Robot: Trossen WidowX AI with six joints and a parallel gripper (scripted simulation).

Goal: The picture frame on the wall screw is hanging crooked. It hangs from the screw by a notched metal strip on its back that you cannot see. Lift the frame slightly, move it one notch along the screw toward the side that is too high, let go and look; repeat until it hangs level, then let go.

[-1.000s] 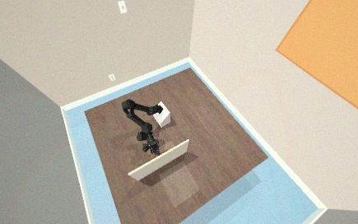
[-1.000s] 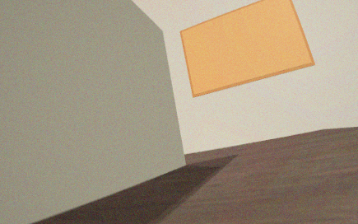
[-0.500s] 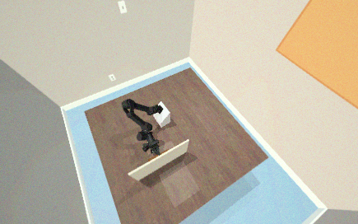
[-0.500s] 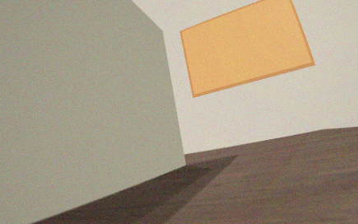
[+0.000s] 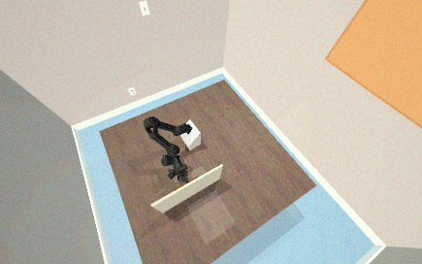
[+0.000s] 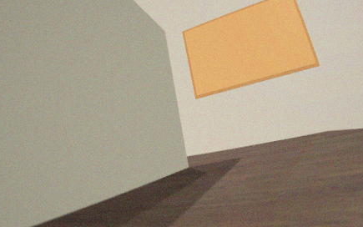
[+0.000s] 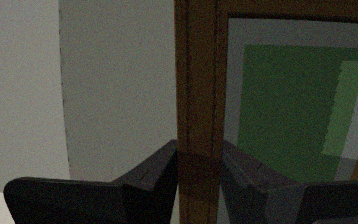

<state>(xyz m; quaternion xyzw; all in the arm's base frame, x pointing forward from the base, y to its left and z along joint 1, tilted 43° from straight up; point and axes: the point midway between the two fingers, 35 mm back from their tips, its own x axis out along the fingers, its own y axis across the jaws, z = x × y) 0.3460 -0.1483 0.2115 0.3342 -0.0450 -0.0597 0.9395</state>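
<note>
The picture frame is 10 mm to the right of my gripper tip and 50 mm below it. Also, from my gripper tip: wall panel (20 mm ahead, 70 mm below).
</note>
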